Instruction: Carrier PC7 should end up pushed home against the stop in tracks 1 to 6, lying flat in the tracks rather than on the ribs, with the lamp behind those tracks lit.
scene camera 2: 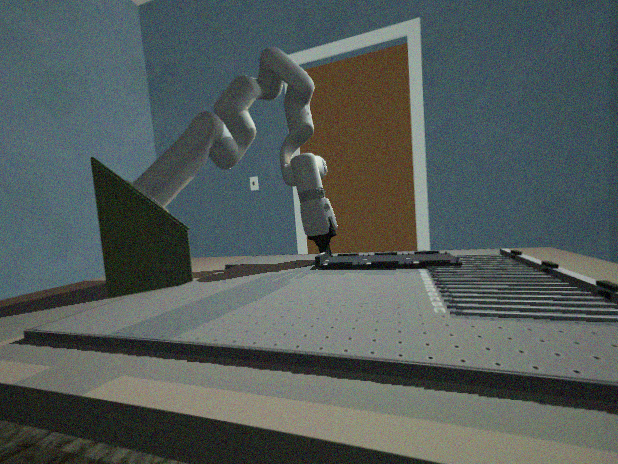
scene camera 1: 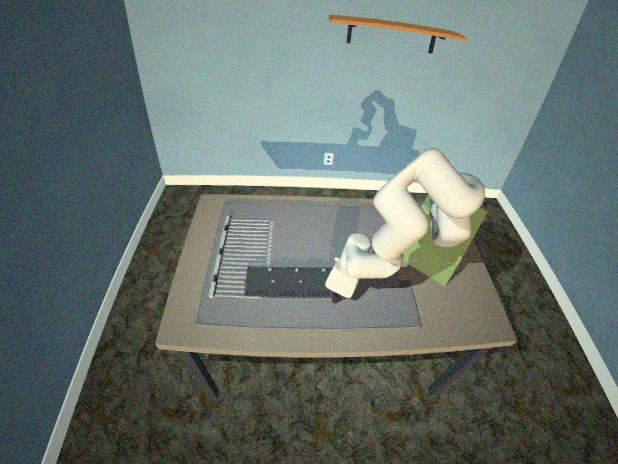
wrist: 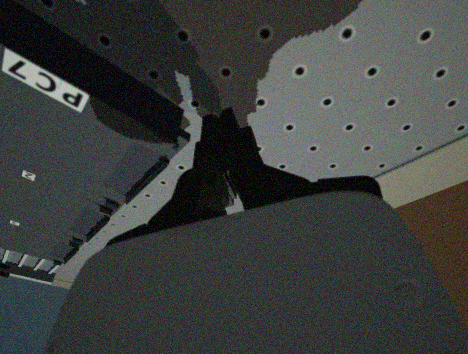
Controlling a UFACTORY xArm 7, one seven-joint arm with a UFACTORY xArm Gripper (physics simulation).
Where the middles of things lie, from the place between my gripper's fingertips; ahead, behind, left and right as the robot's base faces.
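Labels:
The carrier PC7 [scene camera 1: 261,281] is now 2 cm to the right of my hand and 18 cm ahead of it, and it sits 1 cm above my hand.

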